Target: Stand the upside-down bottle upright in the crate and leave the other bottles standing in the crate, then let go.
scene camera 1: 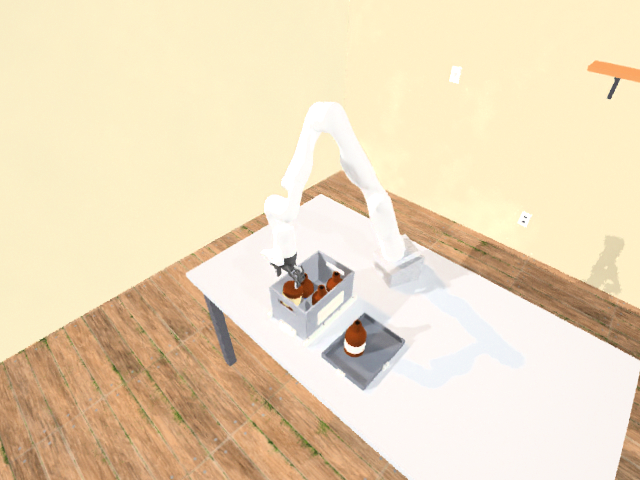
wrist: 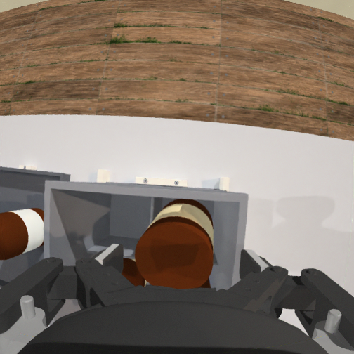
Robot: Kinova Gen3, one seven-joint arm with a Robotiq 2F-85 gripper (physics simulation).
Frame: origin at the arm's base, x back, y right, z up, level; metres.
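Where they show: gripper, between the fingertips: [scene camera 1: 288, 281]; arm's base, origin of its link: [scene camera 1: 393, 253].
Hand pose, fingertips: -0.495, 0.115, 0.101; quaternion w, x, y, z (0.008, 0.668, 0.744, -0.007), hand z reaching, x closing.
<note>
Things, the pixels of their centre, and the offset from my fingertips, as dx, dy, dz. "*": a spot on its surface instead.
- upside-down brown bottle, middle of its body: [scene camera 1: 290, 302] +0.002, -0.001, -0.117
- crate, middle of its body: [scene camera 1: 312, 294] +0.090, -0.033, -0.115
- shallow dark grey tray, a spot on its surface: [scene camera 1: 374, 356] * +0.097, -0.349, -0.198
- brown bottle with a white label, middle of its body: [scene camera 1: 355, 336] +0.069, -0.275, -0.120
The upside-down brown bottle [scene camera 1: 292, 289] [wrist: 175, 252] is in the crate [scene camera 1: 298, 321] [wrist: 142, 189], its flat base up and its cream label below. In the wrist view it looks tilted. My gripper [scene camera 1: 296, 280] [wrist: 181, 260] is open and empty, close above the bottle, with its fingers spread to either side of the base. Three other brown bottles [scene camera 1: 307, 287] [scene camera 1: 319, 295] [scene camera 1: 335, 282] stand neck up in the crate. Part of one bottle [wrist: 132, 272] shows beside the left finger. The upside-down bottle's neck is hidden.
A shallow dark grey tray [scene camera 1: 374, 356] [wrist: 25, 192] lies beside the crate. A brown bottle with a white label [scene camera 1: 355, 338] [wrist: 12, 235] stands upright in it. The crate's walls rise around its bottles. The table edge [wrist: 150, 119] lies beyond the crate.
</note>
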